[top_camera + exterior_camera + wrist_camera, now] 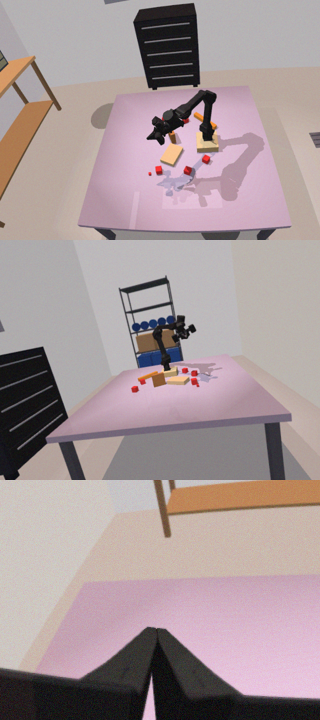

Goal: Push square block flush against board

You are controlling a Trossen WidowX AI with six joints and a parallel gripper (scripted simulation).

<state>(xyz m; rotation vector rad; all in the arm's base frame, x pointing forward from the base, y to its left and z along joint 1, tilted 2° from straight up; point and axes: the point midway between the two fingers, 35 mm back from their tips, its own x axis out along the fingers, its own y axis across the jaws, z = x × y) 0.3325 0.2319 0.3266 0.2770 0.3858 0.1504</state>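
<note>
The orange square block lies 31 cm below my gripper tip, 29 cm to the right of it and 11 cm behind it. The rest, counted from my gripper tip: long orange bar (43 cm to the right, 37 cm behind, 35 cm below); then tan board (35 cm below, 13 cm to the right, 10 cm behind); then tiny red piece (35 cm below, 5 cm ahead, 1 cm to the left).
</note>
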